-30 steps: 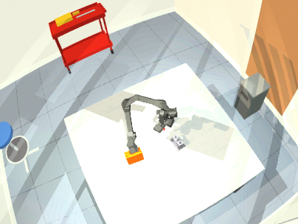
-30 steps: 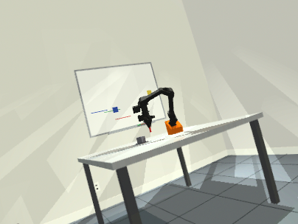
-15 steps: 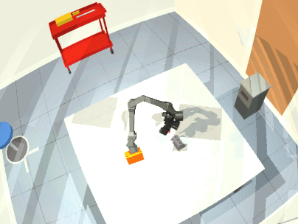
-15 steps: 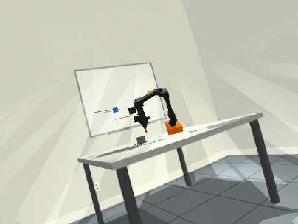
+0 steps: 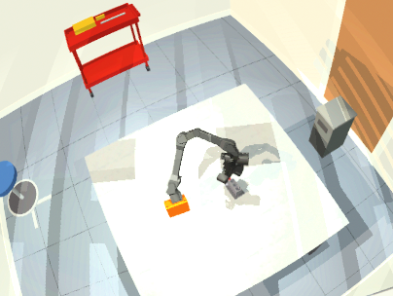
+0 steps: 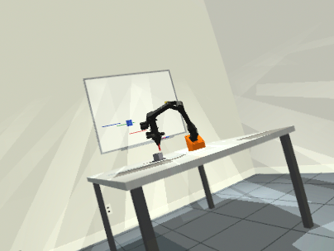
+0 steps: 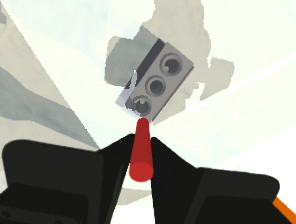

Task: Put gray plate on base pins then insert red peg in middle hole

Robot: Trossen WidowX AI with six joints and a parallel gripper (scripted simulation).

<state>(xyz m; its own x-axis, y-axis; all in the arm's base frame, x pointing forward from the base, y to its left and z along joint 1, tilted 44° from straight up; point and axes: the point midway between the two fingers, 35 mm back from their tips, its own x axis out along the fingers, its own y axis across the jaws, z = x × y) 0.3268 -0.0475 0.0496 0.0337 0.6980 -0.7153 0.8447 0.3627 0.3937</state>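
Right now the gray plate is 10 mm ahead of my gripper tip, 40 mm to the right of it and 70 mm below it. Also, from my gripper tip: base: 10 mm ahead, 40 mm to the right, 110 mm below; red peg: right at my gripper tip.
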